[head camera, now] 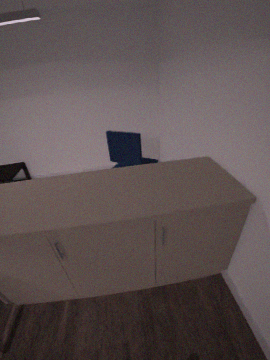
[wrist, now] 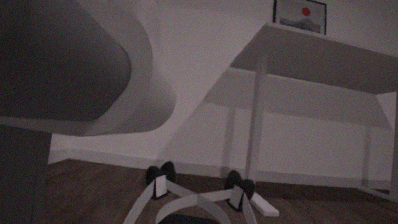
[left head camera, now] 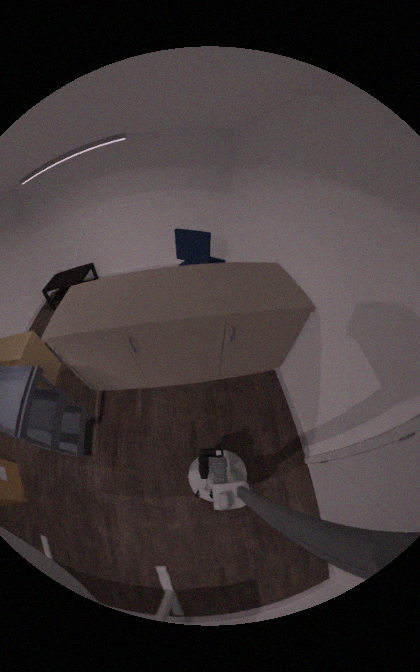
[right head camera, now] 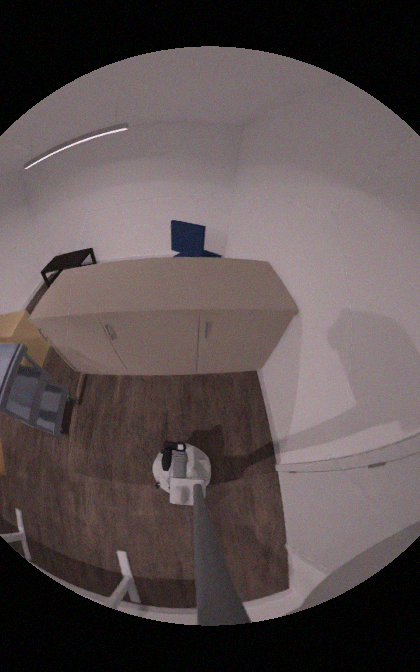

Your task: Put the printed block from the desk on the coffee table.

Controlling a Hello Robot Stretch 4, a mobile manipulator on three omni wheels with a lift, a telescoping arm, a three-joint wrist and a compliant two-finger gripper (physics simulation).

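Frame: origin at the robot's base, x down, y ahead, z right, level; centimetres.
Seen in the pictures: gripper, between the fingertips: [wrist: 200, 178].
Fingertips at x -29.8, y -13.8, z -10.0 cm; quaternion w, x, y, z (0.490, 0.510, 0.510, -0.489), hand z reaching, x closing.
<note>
A point is followed by its place in that frame.
My gripper [wrist: 200, 178] @(x -29.8, y -13.8, z -10.0 cm) is open and empty in the wrist view, low over the floor, with its two dark fingertips apart. A pale desk [wrist: 310, 52] @(x -89.7, y -108.0, z -70.7 cm) with light legs shows from below in the wrist view; its legs also show at the bottom of the left head view [left head camera: 163, 577] and the right head view [right head camera: 125, 565]. The printed block does not show in any view. A small, low black table [head camera: 10, 172] @(x -42.3, y 244.9, z -193.4 cm) [left head camera: 72, 276] [right head camera: 67, 260] stands at the back left, behind the cabinet; I cannot tell if it is the coffee table.
A long beige cabinet [head camera: 125, 195] [left head camera: 180, 300] [right head camera: 170, 285] stands ahead. A blue chair-like thing [head camera: 124, 146] @(x -79.2, y 208.0, z -11.3 cm) [left head camera: 192, 245] [right head camera: 187, 237] shows behind it. A grey cart [left head camera: 27, 400] [right head camera: 13, 377] and a yellow-brown box [left head camera: 17, 348] [right head camera: 11, 325] stand left. A wall is right.
</note>
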